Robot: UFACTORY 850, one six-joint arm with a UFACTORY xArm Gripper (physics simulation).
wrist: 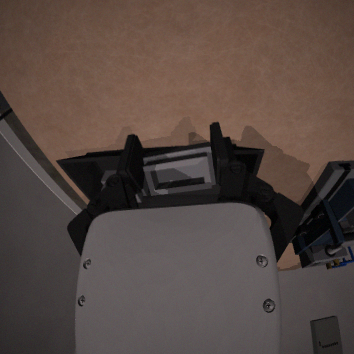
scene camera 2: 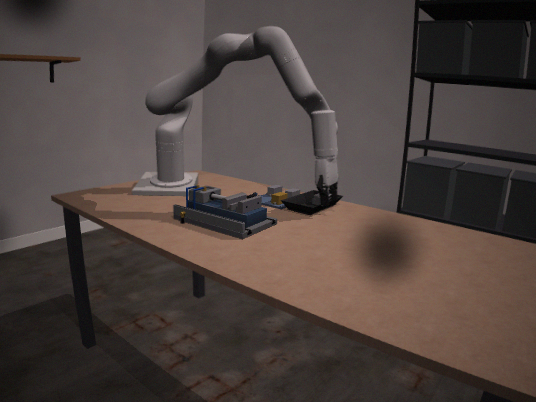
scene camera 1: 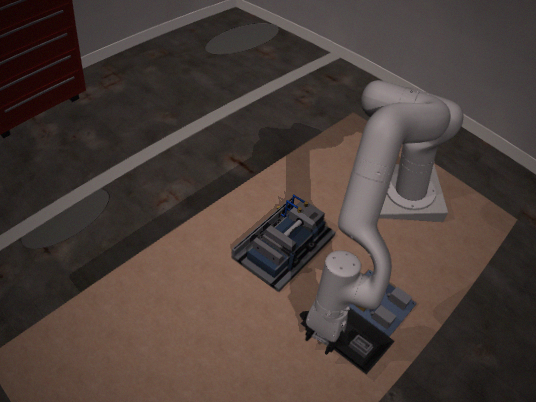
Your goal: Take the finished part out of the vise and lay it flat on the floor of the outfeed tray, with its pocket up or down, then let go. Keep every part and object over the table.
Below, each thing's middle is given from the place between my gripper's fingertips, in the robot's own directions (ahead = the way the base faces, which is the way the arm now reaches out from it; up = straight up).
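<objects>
The blue plate [scene camera 1: 401,314] is 4 cm below my hand. It also sits 1 cm to the right of my hand, and 26 cm behind it.
</objects>
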